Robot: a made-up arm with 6 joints. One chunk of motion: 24 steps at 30 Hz.
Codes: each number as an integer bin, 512 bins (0 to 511) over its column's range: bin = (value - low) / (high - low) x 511, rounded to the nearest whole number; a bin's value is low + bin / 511 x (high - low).
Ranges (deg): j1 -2.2..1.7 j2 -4.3..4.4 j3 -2..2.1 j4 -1.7..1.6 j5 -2.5..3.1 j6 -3.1..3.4
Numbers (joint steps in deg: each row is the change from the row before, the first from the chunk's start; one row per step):
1: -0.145 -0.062 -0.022 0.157 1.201 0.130
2: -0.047 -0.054 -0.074 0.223 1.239 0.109
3: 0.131 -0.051 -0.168 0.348 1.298 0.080
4: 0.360 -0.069 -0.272 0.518 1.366 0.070
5: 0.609 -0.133 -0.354 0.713 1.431 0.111
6: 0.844 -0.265 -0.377 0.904 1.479 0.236
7: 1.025 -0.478 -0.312 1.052 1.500 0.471
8: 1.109 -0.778 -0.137 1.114 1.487 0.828
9: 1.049 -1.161 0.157 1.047 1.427 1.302
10: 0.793 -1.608 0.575 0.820 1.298 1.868
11: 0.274 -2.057 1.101 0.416 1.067 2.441
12: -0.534 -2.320 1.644 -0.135 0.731 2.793
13: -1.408 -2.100 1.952 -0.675 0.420 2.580
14: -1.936 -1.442 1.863 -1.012 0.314 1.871
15: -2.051 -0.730 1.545 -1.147 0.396 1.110
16: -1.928 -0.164 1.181 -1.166 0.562 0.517
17: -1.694 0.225 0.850 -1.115 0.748 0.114
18: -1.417 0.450 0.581 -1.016 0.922 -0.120
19: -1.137 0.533 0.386 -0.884 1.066 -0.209
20: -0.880 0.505 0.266 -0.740 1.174 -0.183
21: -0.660 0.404 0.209 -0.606 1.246 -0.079
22: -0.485 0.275 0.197 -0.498 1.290 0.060
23: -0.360 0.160 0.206 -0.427 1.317 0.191
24: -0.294 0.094 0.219 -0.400 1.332 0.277
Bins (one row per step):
1: 269 249 247 288 338 254
2: 282 249 240 298 341 252
3: 305 250 228 317 347 250
4: 335 249 215 343 353 249
5: 368 245 205 374 359 252
6: 399 237 202 403 363 262
7: 423 224 210 426 365 281
8: 434 207 232 436 364 309
9: 426 184 269 425 358 346
10: 392 158 321 390 347 391
11: 324 132 386 328 325 436
12: 218 116 454 242 295 463
13: 104 129 493 159 266 447
14: 35 168 481 107 257 391
15: 20 210 442 86 264 331
16: 36 243 396 83 279 284
17: 66 266 355 91 296 253
18: 103 279 322 106 312 234
19: 139 284 297 126 325 227
20: 173 282 282 149 335 229
21: 202 276 275 169 342 237
22: 225 269 274 186 346 248
23: 241 262 275 197 348 259
24: 250 258 277 201 350 265

